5 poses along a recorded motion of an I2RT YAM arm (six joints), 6.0 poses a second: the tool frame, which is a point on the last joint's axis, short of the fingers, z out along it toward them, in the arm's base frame.
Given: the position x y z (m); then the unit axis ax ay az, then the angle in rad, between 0 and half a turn.
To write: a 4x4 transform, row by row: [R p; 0 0 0 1], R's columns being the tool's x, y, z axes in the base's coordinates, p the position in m. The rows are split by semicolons. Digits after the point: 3 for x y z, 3 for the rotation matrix.
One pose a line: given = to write
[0.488 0.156 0.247 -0.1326 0.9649 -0.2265 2.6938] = -0.868 -0.145 0.475 0.488; -0.341 0.869 -0.358 0.156; -0.361 -0.473 -0.804 0.247; 0 0 0 1
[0.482 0.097 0.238 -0.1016 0.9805 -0.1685 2.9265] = -0.957 -0.161 0.243 0.482; -0.233 0.923 -0.305 0.097; -0.175 -0.348 -0.921 0.238; 0 0 0 1
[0.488 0.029 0.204 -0.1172 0.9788 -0.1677 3.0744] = -0.970 -0.218 0.105 0.488; -0.240 0.916 -0.320 0.029; -0.026 -0.336 -0.942 0.204; 0 0 0 1
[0.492 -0.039 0.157 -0.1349 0.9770 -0.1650 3.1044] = -0.963 -0.257 0.081 0.492; -0.270 0.909 -0.317 -0.039; 0.008 -0.327 -0.945 0.157; 0 0 0 1
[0.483 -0.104 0.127 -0.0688 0.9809 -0.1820 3.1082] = -0.990 -0.129 0.058 0.483; -0.141 0.924 -0.355 -0.104; -0.008 -0.359 -0.933 0.127; 0 0 0 1
